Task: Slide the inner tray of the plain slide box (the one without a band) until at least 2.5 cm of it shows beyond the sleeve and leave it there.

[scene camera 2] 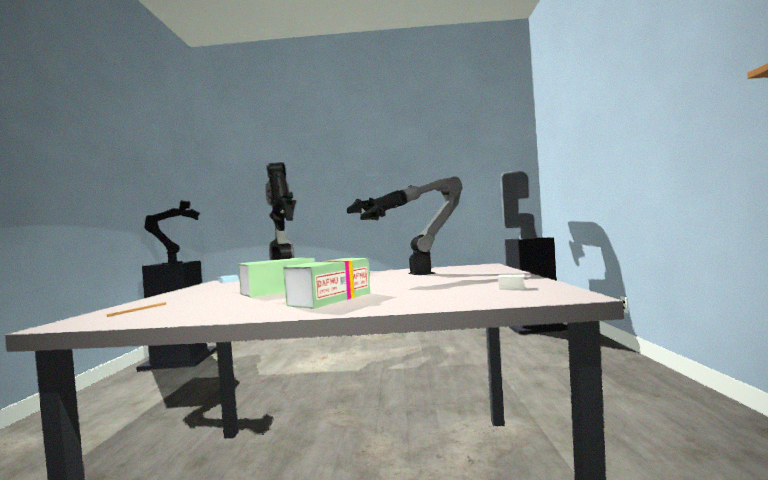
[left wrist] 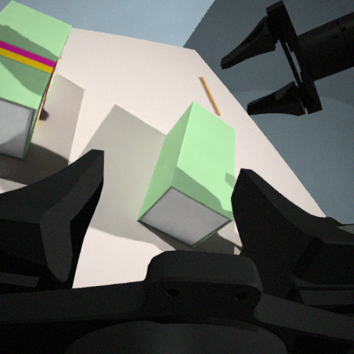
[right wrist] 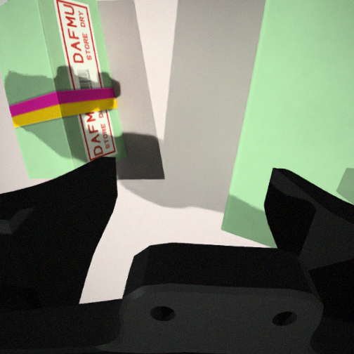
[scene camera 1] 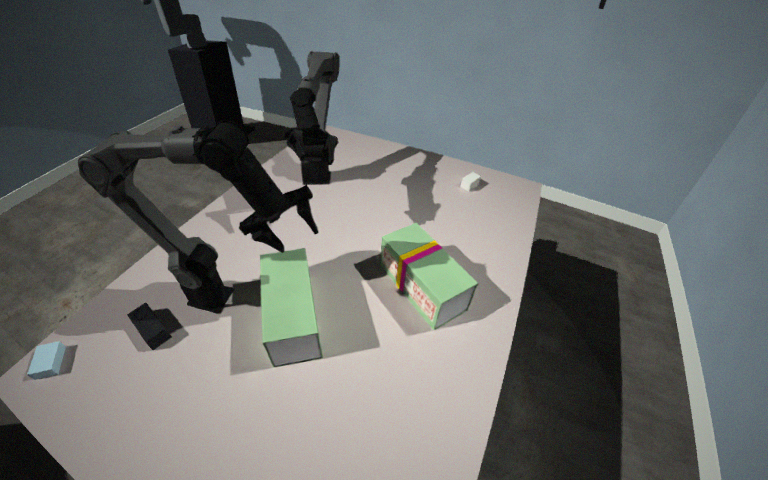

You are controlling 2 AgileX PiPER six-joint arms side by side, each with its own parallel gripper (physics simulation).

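The plain green slide box (scene camera 1: 286, 294) (scene camera 2: 266, 278) (left wrist: 205, 155) (right wrist: 300, 125) lies on the table. Its grey tray end faces (scene camera 1: 293, 349) (left wrist: 185, 216) look flush with the sleeve at both ends. The green box with the magenta and yellow band (scene camera 1: 447, 273) (scene camera 2: 328, 283) (left wrist: 20, 80) (right wrist: 30, 60) stands apart beside it. My right gripper (scene camera 1: 299, 240) (scene camera 2: 285, 216) (left wrist: 235, 87) (right wrist: 192, 181) is open and empty, above the plain box's far end in scene camera 1. My left gripper (scene camera 2: 361, 211) (left wrist: 171, 175) is open and empty, raised back from the boxes; its fingertips are unclear in scene camera 1.
A black block (scene camera 1: 150, 325) and a light blue block (scene camera 1: 48, 359) (scene camera 2: 228, 278) lie at the left in scene camera 1. A white block (scene camera 1: 470, 181) (scene camera 2: 511, 281) lies near the table's back edge there. An orange stick (scene camera 2: 137, 309) (left wrist: 210, 96) lies on the table.
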